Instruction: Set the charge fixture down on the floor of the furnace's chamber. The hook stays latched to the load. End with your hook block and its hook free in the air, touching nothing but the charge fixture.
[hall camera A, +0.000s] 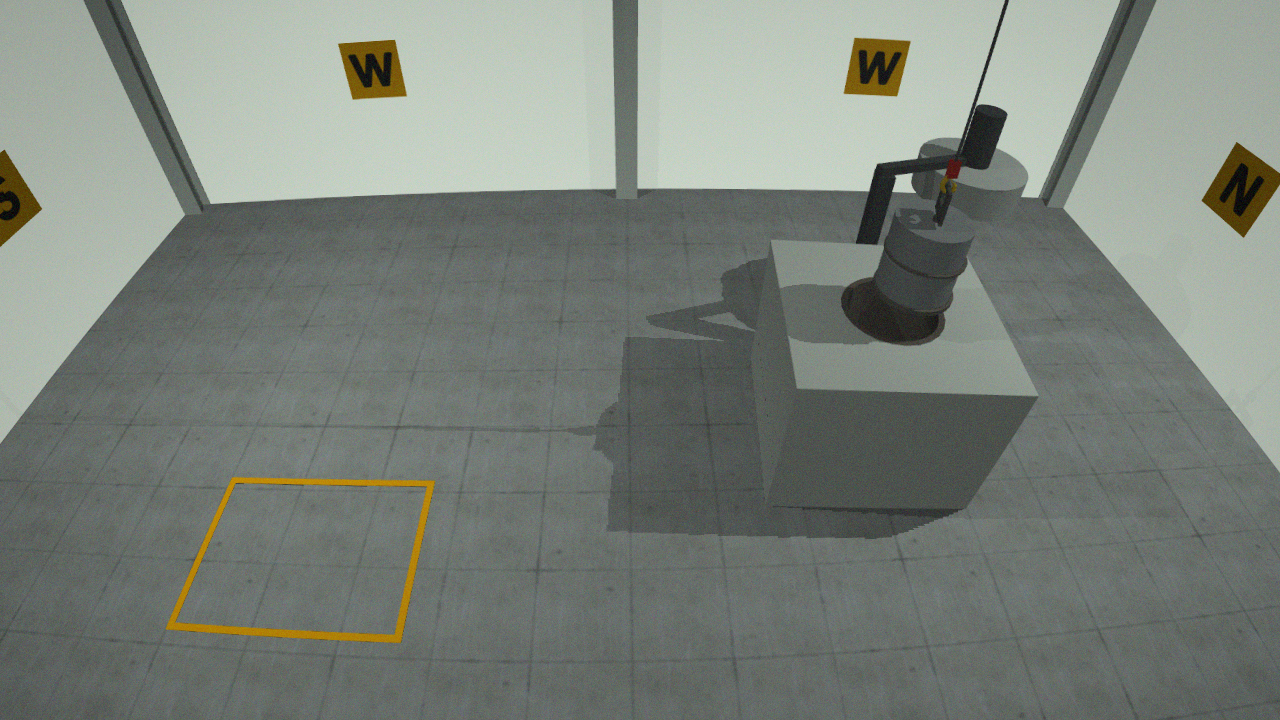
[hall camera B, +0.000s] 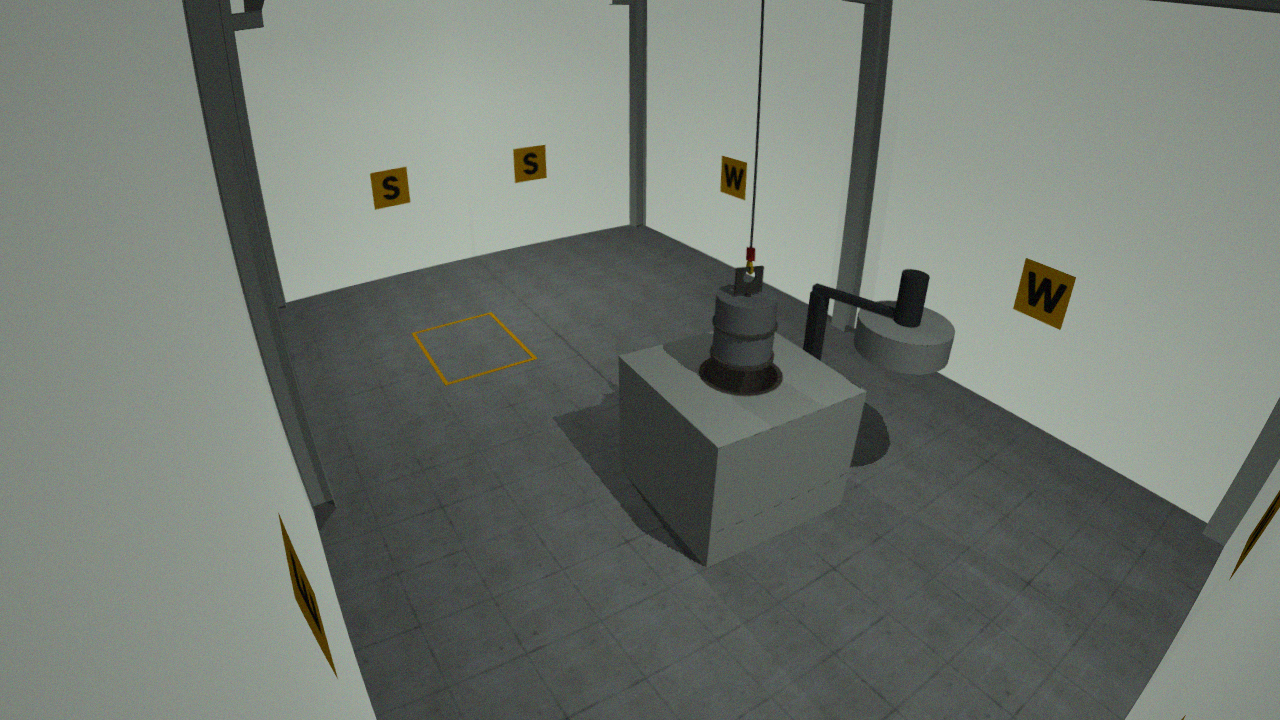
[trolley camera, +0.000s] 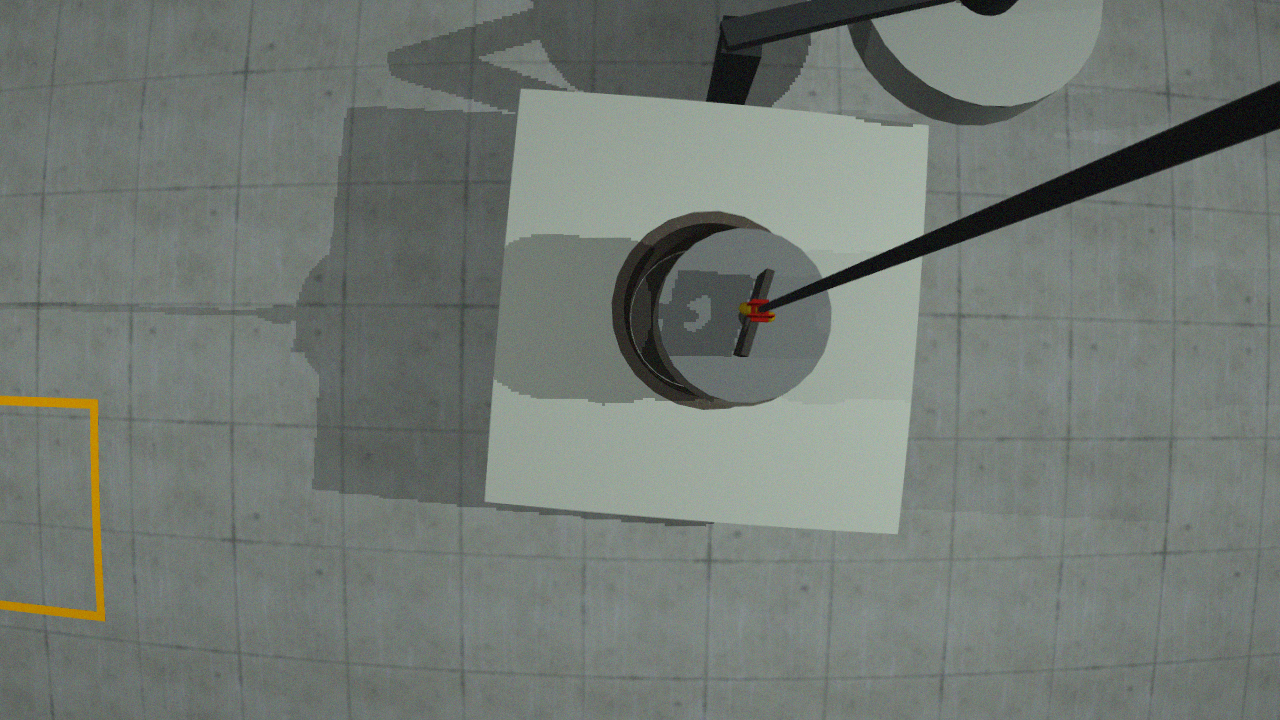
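Note:
The charge fixture (hall camera A: 921, 264) (hall camera B: 744, 326) (trolley camera: 796, 358) is a grey ribbed cylinder with an upright lug on top. It hangs over the round opening (hall camera A: 861, 311) (hall camera B: 741, 385) (trolley camera: 626, 308) in the top of the pale, boxy furnace (hall camera A: 886, 447) (hall camera B: 778, 483) (trolley camera: 805, 474). In the trolley camera it sits off to the right of the opening, with a dark crescent of the chamber showing at left. Its underside is low at the opening; whether it is inside the rim is unclear. The chamber floor is hidden. My hook (hall camera A: 947, 186) (hall camera B: 750, 267) (trolley camera: 758, 310) is latched in the lug, and the chain slants in hall camera A.
The furnace's round lid (hall camera A: 1006, 183) (hall camera B: 921, 344) (trolley camera: 1002, 62) is swung aside on a dark arm (hall camera A: 877, 205) (hall camera B: 815, 322) (trolley camera: 805, 22) behind the furnace, near the W wall. A yellow marked rectangle (hall camera A: 331, 482) (hall camera B: 492, 370) (trolley camera: 96, 492) lies on the floor, towards the S side.

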